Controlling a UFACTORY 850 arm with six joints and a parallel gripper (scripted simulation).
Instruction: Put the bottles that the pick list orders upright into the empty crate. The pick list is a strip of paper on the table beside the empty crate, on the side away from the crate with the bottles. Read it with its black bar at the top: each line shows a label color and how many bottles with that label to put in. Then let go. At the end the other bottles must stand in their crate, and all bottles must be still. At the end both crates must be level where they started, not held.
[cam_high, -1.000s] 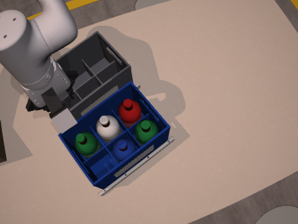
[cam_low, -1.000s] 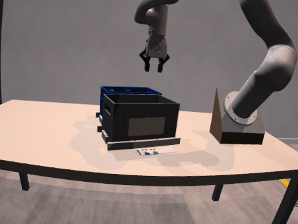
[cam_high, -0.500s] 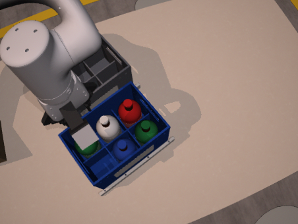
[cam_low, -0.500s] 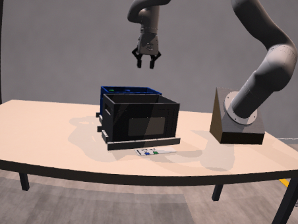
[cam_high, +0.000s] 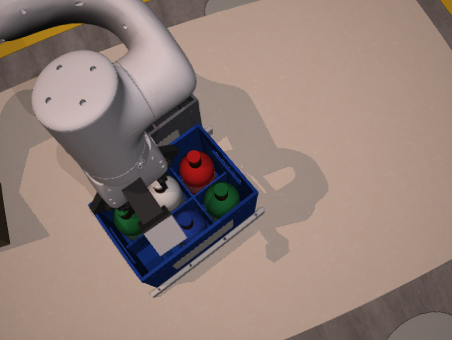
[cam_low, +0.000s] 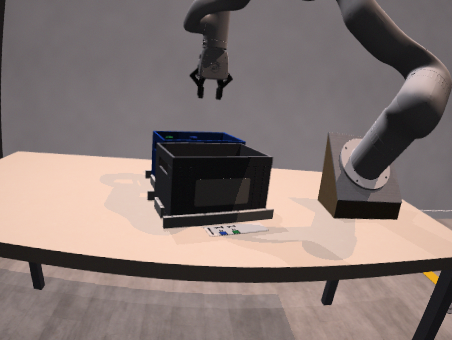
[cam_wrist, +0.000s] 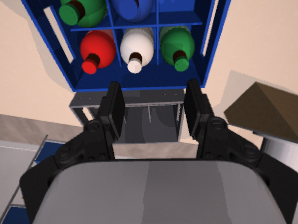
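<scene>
Now: hand 4 cm short of the blue-label bottle, 3 cm to the left of it and 23 cm above it. Also, from my hand: white bottle (2 cm ahead, 6 cm to the left, 23 cm below); then blue crate (3 cm ahead, 2 cm to the left, 24 cm below); then green-label bottle (13 cm ahead, 23 cm below).
</scene>
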